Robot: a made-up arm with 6 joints. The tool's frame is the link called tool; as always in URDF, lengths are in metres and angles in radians. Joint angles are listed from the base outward. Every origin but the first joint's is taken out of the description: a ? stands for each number. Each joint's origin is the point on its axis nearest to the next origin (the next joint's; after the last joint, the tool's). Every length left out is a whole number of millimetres.
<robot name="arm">
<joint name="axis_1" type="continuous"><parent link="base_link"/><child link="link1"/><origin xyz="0 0 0.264"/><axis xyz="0 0 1"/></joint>
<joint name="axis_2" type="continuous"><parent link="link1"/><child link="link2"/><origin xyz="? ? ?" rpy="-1.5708 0 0"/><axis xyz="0 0 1"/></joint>
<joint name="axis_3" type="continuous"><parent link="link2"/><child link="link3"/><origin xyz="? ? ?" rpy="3.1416 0 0"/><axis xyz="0 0 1"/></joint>
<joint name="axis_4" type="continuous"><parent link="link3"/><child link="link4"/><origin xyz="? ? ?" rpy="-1.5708 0 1.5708"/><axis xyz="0 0 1"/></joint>
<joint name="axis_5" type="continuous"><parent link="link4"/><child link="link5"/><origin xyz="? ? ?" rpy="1.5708 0 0"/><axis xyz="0 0 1"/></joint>
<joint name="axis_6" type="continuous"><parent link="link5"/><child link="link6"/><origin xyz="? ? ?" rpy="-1.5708 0 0"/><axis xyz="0 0 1"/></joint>
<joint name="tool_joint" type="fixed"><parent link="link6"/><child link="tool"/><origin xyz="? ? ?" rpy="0 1.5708 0"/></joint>
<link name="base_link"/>
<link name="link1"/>
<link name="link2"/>
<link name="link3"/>
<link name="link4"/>
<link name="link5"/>
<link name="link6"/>
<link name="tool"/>
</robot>
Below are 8 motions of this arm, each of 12 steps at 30 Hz.
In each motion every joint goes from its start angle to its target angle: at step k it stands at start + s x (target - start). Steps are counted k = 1, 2, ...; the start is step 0. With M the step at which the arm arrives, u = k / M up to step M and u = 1 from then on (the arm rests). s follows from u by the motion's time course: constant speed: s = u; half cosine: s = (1 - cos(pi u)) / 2; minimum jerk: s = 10 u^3 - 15 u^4 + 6 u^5.
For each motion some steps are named. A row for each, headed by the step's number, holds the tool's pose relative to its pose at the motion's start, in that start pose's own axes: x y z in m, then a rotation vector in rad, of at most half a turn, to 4 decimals.
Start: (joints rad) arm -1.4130 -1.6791 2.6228 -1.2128 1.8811 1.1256
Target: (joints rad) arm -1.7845 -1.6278 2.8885 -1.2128 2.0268 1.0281
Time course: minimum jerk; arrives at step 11
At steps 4, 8, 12:
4: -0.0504 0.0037 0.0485 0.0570 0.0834 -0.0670
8: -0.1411 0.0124 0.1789 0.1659 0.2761 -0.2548
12: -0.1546 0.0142 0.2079 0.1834 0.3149 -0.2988

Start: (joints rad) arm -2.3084 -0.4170 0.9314 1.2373 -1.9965 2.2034
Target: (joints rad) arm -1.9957 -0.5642 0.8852 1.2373 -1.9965 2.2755
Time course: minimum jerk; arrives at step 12
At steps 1, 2, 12:
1: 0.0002 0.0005 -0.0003 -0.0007 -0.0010 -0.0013
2: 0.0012 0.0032 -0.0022 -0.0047 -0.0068 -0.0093
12: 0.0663 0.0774 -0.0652 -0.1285 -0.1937 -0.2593

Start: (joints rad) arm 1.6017 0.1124 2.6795 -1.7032 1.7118 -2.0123
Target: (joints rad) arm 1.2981 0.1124 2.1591 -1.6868 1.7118 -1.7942
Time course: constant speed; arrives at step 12
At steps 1, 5, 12:
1: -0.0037 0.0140 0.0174 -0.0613 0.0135 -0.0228
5: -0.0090 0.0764 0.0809 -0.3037 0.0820 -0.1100
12: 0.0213 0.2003 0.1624 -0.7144 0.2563 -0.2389

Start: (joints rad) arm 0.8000 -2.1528 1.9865 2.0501 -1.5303 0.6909
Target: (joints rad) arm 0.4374 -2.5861 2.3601 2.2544 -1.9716 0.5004
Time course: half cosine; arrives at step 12
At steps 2, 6, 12:
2: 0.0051 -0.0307 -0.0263 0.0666 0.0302 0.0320
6: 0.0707 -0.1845 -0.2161 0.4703 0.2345 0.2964
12: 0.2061 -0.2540 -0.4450 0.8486 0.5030 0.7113

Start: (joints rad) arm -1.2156 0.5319 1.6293 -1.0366 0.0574 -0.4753
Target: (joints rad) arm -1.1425 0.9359 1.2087 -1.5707 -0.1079 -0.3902
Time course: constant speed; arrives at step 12
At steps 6, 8, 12:
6: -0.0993 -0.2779 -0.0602 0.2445 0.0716 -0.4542
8: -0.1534 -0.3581 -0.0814 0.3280 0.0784 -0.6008
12: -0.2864 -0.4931 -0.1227 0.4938 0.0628 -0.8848

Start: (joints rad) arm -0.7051 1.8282 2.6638 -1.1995 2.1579 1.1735
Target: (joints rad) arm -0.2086 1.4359 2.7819 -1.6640 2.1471 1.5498
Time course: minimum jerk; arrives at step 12
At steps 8, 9, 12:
8: -0.1753 0.1261 0.3759 -0.3019 0.8357 -0.0743
9: -0.1790 0.1420 0.4300 -0.3427 0.9531 -0.0630
12: -0.1779 0.1573 0.4819 -0.3810 1.0679 -0.0473

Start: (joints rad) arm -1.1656 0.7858 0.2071 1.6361 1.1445 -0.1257
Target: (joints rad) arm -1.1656 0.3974 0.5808 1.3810 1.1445 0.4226
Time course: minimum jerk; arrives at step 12
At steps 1, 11, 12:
1: -0.0007 -0.0019 0.0012 -0.0058 -0.0001 -0.0028
11: -0.1889 -0.2633 0.3489 -1.1227 0.0332 -0.5564
12: -0.1900 -0.2640 0.3511 -1.1284 0.0336 -0.5594

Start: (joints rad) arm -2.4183 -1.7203 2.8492 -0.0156 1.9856 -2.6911
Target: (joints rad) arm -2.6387 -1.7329 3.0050 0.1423 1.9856 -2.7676
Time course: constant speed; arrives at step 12
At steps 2, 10, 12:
2: 0.0114 -0.0193 -0.0025 0.0131 0.0205 0.0222
10: 0.0643 -0.0861 -0.0107 0.0485 0.1078 0.1028
12: 0.0790 -0.1000 -0.0124 0.0531 0.1305 0.1207

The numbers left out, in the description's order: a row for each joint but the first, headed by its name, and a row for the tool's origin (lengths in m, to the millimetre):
axis_2: 0 0 0
axis_3: 0 -0.447 0
axis_4: 0.48 0 0
axis_5: 0 -0.089 0
axis_6: 0 0 0
tool: 0 0 0

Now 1 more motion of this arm.
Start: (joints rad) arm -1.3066 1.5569 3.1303 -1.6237 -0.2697 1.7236
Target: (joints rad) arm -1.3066 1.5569 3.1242 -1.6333 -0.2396 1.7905
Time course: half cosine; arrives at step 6
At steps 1, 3, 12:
1: 0.0000 0.0001 -0.0002 -0.0038 0.0005 -0.0020
3: -0.0002 0.0006 -0.0014 -0.0280 0.0042 -0.0147
12: -0.0003 0.0013 -0.0028 -0.0561 0.0091 -0.0293

